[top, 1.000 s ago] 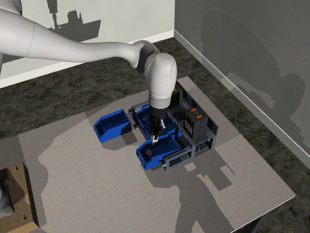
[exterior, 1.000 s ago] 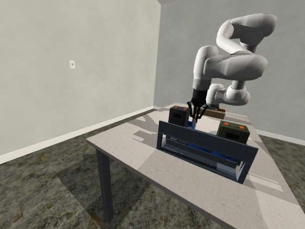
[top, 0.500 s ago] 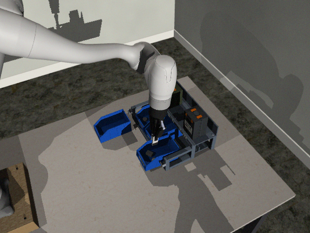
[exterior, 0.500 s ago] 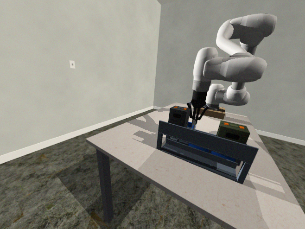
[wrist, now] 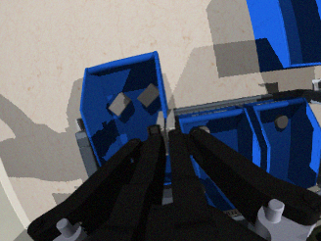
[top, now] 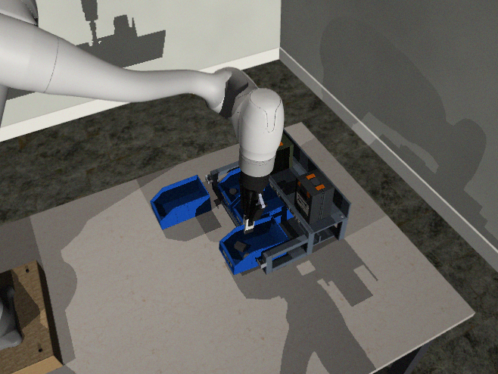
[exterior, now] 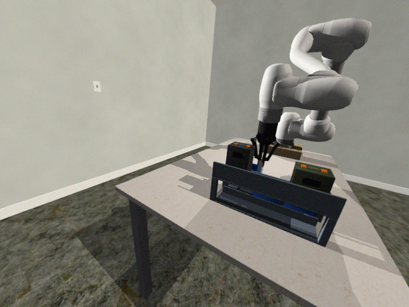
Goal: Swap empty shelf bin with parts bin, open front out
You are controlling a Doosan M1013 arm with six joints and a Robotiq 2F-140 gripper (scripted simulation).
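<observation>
Right now the shelf's lower level is 13 cm ahead of my hand, 9 cm below it and 7 cm to the left of it. The rest, counted from my hand: green box (18 cm to the left, 18 cm ahead, 6 cm above); then shelf back panel (26 cm ahead, 7 cm to the left, 4 cm above).
</observation>
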